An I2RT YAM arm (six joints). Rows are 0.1 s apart.
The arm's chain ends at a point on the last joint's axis. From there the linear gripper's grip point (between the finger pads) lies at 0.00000 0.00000 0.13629 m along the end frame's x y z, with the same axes.
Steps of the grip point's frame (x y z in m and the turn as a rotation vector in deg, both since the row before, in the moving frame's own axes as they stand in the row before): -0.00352, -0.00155, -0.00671, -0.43, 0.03, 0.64; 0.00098, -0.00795, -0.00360, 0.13, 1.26, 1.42; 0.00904, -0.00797, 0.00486, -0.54, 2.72, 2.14; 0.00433, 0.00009, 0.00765, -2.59, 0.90, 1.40; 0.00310, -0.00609, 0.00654, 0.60, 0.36, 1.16; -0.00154, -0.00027, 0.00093, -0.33, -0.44, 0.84
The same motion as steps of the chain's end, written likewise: -0.00359, -0.00257, -0.00671, -0.43, 0.03, 0.64; -0.00202, -0.00768, -0.00357, 0.13, 1.26, 1.42; 0.00260, -0.00937, 0.00502, -0.54, 2.72, 2.14; 0.00227, -0.00609, 0.00781, -2.59, 0.90, 1.40; 0.00223, -0.00467, 0.00655, 0.60, 0.36, 1.16; -0.00049, -0.00105, 0.00094, -0.33, -0.44, 0.84
